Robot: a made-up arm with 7 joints. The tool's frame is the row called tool. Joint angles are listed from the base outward. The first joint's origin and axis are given. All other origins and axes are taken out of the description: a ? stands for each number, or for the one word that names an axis. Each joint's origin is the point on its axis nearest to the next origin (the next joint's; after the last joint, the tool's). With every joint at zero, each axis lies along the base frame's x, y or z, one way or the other. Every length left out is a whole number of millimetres.
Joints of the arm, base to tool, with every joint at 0 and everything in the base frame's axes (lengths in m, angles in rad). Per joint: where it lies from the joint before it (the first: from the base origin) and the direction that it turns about. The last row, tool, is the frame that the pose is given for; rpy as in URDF.
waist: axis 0 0 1 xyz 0 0 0.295
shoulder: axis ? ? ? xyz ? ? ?
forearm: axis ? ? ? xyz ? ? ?
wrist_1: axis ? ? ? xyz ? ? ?
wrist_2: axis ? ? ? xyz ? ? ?
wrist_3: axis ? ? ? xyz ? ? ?
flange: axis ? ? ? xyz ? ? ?
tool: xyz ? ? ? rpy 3.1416 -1.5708 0
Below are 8 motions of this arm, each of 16 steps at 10 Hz.
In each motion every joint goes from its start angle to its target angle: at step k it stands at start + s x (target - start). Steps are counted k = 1, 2, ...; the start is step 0. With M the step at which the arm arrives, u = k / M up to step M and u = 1 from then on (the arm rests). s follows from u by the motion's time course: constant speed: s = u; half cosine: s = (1 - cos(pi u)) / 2; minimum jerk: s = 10 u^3 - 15 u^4 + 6 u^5.
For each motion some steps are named. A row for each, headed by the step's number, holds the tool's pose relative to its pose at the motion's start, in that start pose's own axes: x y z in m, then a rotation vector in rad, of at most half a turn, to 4 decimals.
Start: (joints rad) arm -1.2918 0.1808 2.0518 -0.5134 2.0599 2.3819 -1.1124
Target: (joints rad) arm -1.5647 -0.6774 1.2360 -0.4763 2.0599 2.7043 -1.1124
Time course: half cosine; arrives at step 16
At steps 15, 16:
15: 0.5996 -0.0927 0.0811 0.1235 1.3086 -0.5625
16: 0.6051 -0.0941 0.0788 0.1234 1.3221 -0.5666

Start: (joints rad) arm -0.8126 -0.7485 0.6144 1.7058 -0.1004 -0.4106 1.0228
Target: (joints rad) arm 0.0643 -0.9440 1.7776 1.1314 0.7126 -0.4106 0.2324
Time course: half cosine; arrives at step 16
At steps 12, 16:
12: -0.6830 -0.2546 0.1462 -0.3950 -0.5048 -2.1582
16: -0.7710 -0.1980 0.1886 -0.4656 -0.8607 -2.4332

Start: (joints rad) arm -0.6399 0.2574 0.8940 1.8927 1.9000 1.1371 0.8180
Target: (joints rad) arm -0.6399 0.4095 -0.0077 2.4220 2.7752 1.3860 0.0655
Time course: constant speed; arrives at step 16
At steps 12, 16:
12: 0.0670 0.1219 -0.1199 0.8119 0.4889 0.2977
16: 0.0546 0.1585 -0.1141 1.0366 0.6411 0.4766

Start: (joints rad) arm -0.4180 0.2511 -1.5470 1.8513 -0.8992 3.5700 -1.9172
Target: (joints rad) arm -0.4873 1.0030 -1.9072 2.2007 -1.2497 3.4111 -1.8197
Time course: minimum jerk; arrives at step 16
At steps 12, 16:
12: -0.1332 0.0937 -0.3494 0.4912 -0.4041 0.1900
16: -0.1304 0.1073 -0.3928 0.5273 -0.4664 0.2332

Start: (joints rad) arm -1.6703 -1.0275 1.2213 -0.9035 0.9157 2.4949 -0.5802
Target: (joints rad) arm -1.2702 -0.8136 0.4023 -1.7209 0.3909 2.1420 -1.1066
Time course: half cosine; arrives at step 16
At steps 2, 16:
2: 0.0017 -0.0079 -0.0010 0.0441 0.0051 -0.0085
16: 0.1667 -0.2000 -0.1013 0.6994 0.5333 -0.0383

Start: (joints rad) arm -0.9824 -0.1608 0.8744 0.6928 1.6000 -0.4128 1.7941
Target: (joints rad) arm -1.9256 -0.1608 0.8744 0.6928 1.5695 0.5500 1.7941
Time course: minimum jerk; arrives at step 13
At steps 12, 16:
12: -0.1538 0.3638 -0.3105 1.7058 0.3681 -0.1866
16: -0.1548 0.3658 -0.3104 1.7124 0.3699 -0.1889

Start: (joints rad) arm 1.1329 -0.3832 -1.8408 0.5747 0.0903 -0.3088 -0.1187
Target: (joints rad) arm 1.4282 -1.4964 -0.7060 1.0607 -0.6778 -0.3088 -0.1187
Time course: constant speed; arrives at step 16
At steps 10, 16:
10: -0.2397 -0.7387 0.0785 -0.6112 -0.1134 -0.9651
16: -0.6216 -0.9708 0.2824 -1.1436 -0.0715 -1.5365

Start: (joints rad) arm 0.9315 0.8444 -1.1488 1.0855 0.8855 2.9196 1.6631
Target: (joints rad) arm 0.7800 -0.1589 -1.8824 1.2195 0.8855 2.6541 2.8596
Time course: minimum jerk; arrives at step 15
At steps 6, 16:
6: -0.0620 0.0526 -0.0814 -0.1686 -0.3134 0.1290
16: -0.1286 0.1320 -0.3322 -0.7182 -0.7982 0.3572

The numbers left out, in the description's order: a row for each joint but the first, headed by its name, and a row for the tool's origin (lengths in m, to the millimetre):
shoulder: axis 0 -1 0, xyz 0 -0.072 0
forearm: axis 0 0 1, xyz 0 0 0.505
wrist_1: axis 0 1 0, xyz 0.022 0.051 0
wrist_2: axis 0 0 1, xyz -0.014 0 0.251
wrist_3: axis 0 -1 0, xyz 0 -0.133 0
flange: axis 1 0 0, xyz 0.024 0 0.172
tool: xyz 0 0 0

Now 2 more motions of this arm.
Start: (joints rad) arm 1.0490 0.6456 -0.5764 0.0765 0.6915 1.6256 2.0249
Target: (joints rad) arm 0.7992 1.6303 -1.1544 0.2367 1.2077 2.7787 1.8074
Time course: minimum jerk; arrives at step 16
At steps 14, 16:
14: -0.3131 -0.2886 -0.4494 1.8771 -0.8665 -0.0850
16: -0.3153 -0.2895 -0.4562 1.9101 -0.8766 -0.0775

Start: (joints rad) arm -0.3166 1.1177 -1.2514 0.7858 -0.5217 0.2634 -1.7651
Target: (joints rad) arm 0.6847 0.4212 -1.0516 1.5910 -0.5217 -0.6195 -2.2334
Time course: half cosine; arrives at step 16
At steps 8, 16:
8: 0.5933 -0.0608 0.3753 0.9158 0.4164 -1.0581
16: 0.9651 -0.4780 0.3050 1.6415 0.4366 -2.2525

